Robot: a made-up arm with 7 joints. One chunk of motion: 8 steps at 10 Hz.
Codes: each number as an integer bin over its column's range. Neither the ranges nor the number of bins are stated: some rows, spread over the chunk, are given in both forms.
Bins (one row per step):
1: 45 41 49 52 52 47 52
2: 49 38 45 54 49 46 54
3: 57 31 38 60 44 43 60
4: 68 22 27 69 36 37 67
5: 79 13 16 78 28 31 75
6: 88 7 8 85 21 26 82
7: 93 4 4 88 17 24 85
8: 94 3 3 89 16 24 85
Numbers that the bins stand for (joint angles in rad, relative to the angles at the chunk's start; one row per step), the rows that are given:
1: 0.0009 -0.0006 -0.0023 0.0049 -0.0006 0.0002 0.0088
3: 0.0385 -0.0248 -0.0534 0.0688 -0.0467 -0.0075 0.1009
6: 0.1356 -0.0830 -0.1928 0.2683 -0.1791 -0.0401 0.3542
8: 0.1543 -0.0927 -0.2161 0.3002 -0.2079 -0.0439 0.3888
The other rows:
2: 0.0134 -0.0079 -0.0209 0.0209 -0.0179 -0.0017 0.0318
4: 0.0729 -0.0467 -0.1045 0.1406 -0.0927 -0.0190 0.1815
5: 0.1074 -0.0685 -0.1557 0.2124 -0.1388 -0.0305 0.2736
7: 0.1512 -0.0903 -0.2114 0.2922 -0.2021 -0.0439 0.3888

